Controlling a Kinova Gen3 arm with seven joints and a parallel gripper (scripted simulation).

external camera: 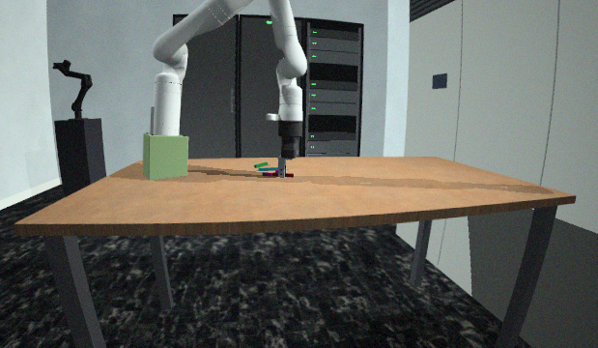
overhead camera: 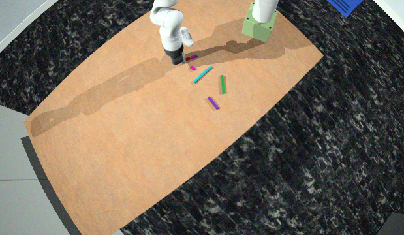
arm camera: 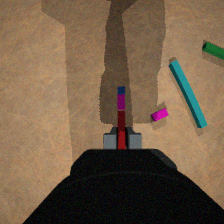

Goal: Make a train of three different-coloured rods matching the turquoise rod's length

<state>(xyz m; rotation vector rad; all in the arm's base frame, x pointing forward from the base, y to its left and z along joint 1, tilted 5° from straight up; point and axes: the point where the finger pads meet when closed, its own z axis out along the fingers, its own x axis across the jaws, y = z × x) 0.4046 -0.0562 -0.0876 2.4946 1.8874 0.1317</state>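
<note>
Right now the red rod is 1 cm below my hand. Round my hand: turquoise rod (11 cm to the left, 3 cm behind, 1 cm below); then blue rod (6 cm behind, 2 cm to the left, 1 cm below); then green rod (19 cm to the left, 7 cm behind, 1 cm below).
</note>
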